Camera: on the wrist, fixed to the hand. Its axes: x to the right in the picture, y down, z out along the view.
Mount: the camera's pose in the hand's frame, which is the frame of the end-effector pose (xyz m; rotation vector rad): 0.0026 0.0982 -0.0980 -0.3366 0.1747 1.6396
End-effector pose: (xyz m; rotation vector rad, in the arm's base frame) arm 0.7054 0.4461 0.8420 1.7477 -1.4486 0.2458
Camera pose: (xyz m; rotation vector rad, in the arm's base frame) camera 0.6531 0.5132 0.9516 -0.0643 -2.2549 0.8667
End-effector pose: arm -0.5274 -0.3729 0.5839 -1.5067 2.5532 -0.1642
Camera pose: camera -0.6327 -0.3271 0.6618 -0.8461 -2.9124 -0.3498
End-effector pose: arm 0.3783 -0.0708 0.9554 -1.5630 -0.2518 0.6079
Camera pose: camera 0.4115 -0.1630 0.8572 -1.8976 1.2604 1.6928
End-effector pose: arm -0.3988 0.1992 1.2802 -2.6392 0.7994 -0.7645
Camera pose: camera -0.4942 0.1077 1.3223 -1.1870 2.6128 -0.3037
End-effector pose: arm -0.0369 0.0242 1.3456 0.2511 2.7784 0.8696
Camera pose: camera -0.0551 0.0514 1.4804 -1.9662 -1.4856 -1.1844
